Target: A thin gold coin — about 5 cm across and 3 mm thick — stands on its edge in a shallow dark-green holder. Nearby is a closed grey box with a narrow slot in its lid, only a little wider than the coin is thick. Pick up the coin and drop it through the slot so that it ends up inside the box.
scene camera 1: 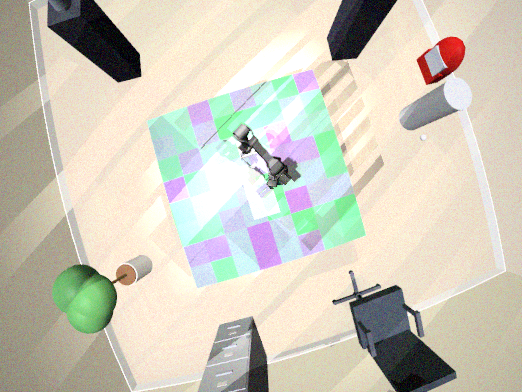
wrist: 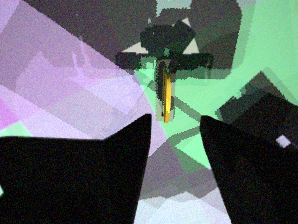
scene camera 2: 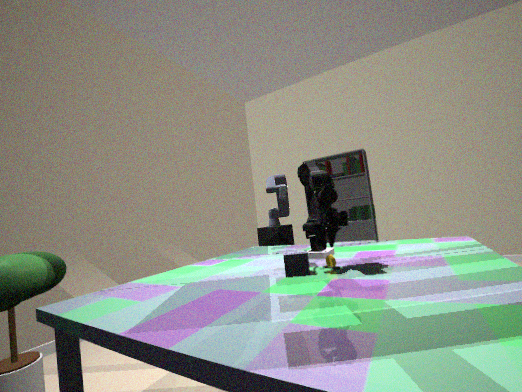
In view: the gripper [scene camera 2: 328, 248].
The gripper is seen too in the wrist view [wrist: 175, 120].
